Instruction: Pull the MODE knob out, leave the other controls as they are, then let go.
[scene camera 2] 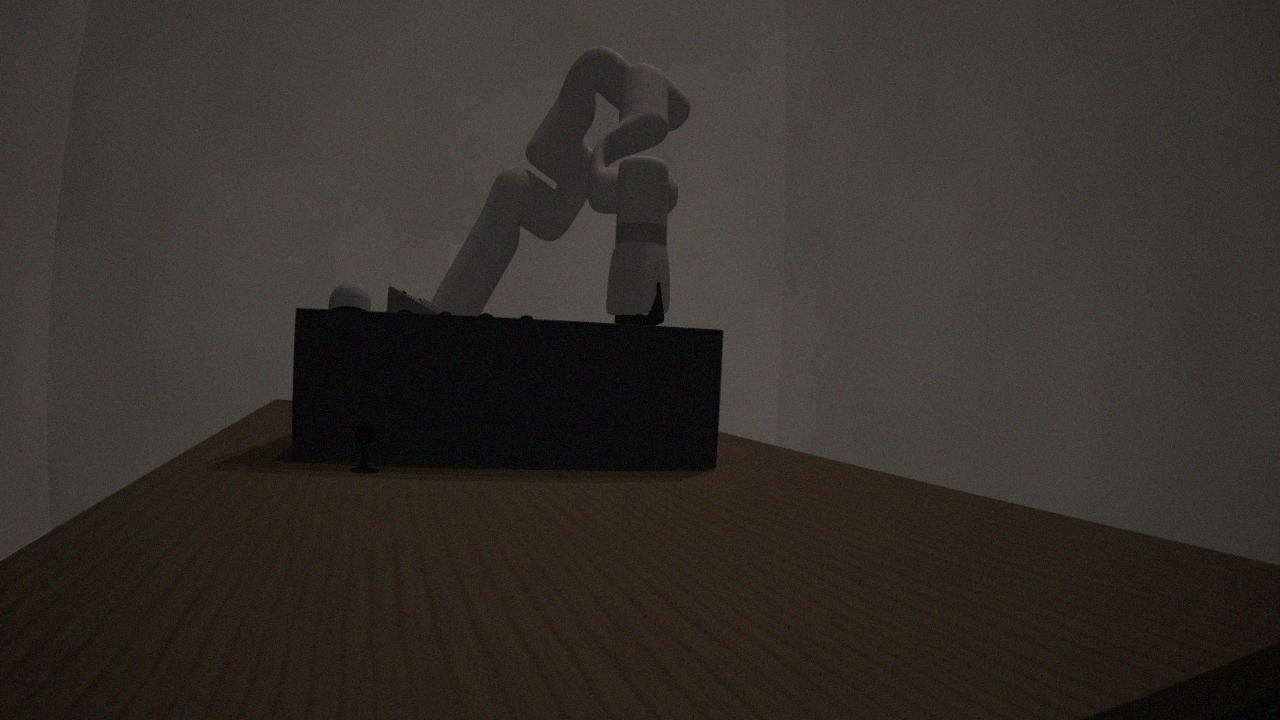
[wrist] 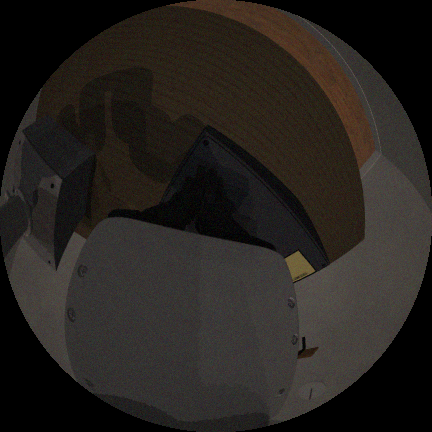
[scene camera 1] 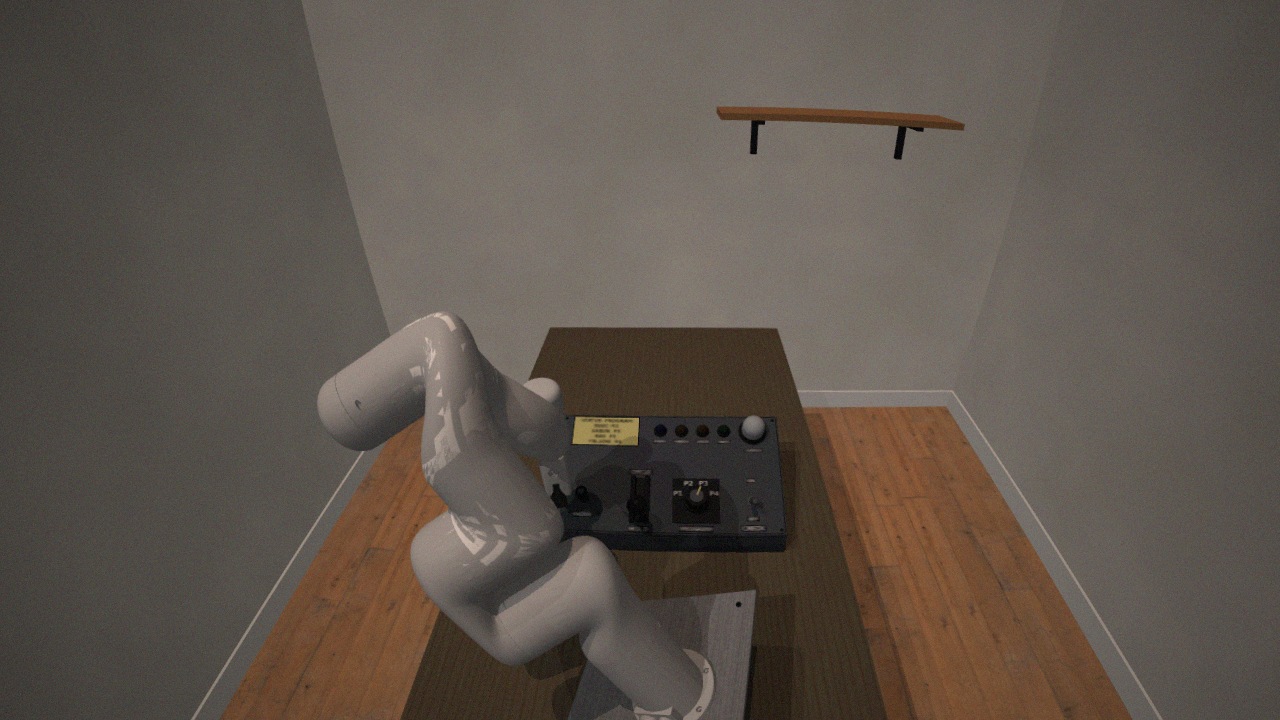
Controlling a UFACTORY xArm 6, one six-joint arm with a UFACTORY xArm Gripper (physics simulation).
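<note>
The dark control panel lies on the table. In scene camera 1, the black MODE knob stands near its left front, above a small label; how far out it stands is unclear. My gripper points down at the panel, close to the knob's left in scene camera 1. Its black fingers are shut together with no object seen between them. In the wrist view, the fingers and their shadow hide the knob. In scene camera 2, the fingertips are hidden behind the panel.
Right of the knob are a black lever, a rotary selector and a toggle. A yellow card, several lamps and a white dome are along the back. The metal base plate lies in front.
</note>
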